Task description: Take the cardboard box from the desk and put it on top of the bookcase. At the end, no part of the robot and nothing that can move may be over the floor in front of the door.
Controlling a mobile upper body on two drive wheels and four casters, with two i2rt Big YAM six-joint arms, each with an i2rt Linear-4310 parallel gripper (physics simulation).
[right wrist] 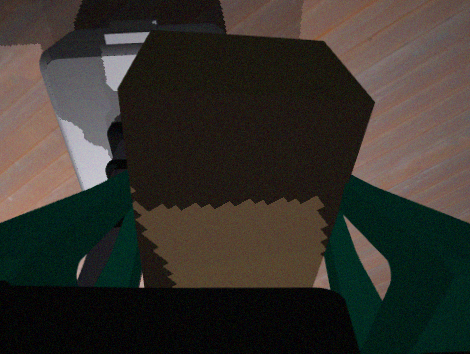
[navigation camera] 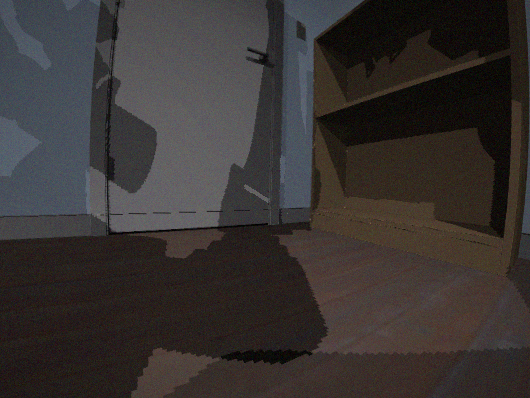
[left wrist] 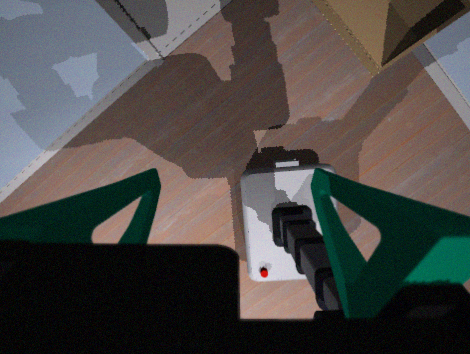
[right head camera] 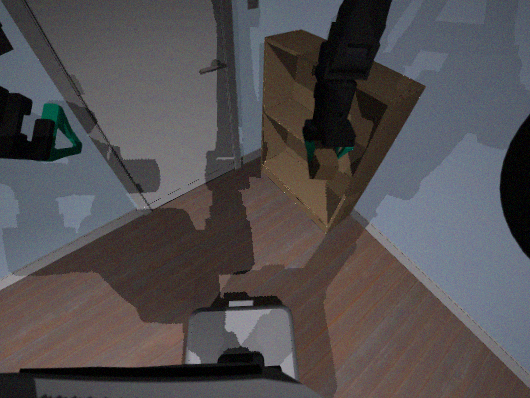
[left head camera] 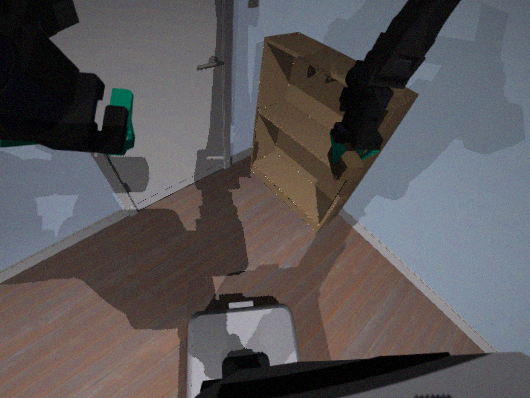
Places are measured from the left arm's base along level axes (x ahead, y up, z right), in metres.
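Pixels of known places: left gripper, fingertip midpoint: (left wrist: 235, 177) (right head camera: 50, 147) (left head camera: 95, 139); right gripper, fingertip midpoint: (right wrist: 234, 176) (right head camera: 321, 160) (left head camera: 344, 162).
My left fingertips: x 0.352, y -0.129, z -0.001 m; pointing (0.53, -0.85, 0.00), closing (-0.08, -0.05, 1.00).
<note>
Behind a point stands the place of what it marks.
The brown cardboard box (left head camera: 351, 166) @(x 0.455, y -0.288, z 0.464 m) (right head camera: 327, 167) @(x 0.452, y -0.294, z 0.471 m) (right wrist: 240, 150) @(x 0.527, y -0.287, z 0.473 m) is held between the green fingers of my right gripper (left head camera: 354, 152) (right head camera: 327, 150) (right wrist: 234, 176) @(x 0.498, y -0.316, z 0.472 m), which is shut on it. In both head views they overlap the shelves of the tan bookcase (left head camera: 295, 42) @(x 1.455, y -0.350, z 0.553 m) (right head camera: 295, 41) @(x 1.436, y -0.350, z 0.547 m) (left wrist: 362, 42) @(x 1.006, y -1.309, z 0.733 m) (navigation camera: 400, 240) @(x 1.086, y -1.374, z 0.668 m); the height gap is hard to tell. The bookcase stands upright against the wall, its open shelves facing me. My left gripper (left wrist: 235, 177) @(x 0.352, y -0.129, z -0.001 m) is open and empty, high at the left of the head views. The desk does not show.
The pale grey door (left head camera: 165, 100) @(x 1.299, y -0.639, z -0.154 m) (right head camera: 150, 75) @(x 1.268, y -0.450, z -0.203 m) (navigation camera: 190, 100) @(x 1.264, y -0.800, z -0.208 m) is closed, left of the bookcase. Shadows lie on the wooden floor (left head camera: 165, 235) @(x 0.877, y -1.410, z -0.261 m) before it. My white base (left head camera: 207, 325) @(x 0.249, y -1.150, z 0.057 m) (left wrist: 260, 250) @(x -0.129, y -1.150, z 0.044 m) is at the lower middle. A blue wall (left head camera: 450, 200) @(x 0.627, y -0.711, z 1.330 m) runs along the right.
</note>
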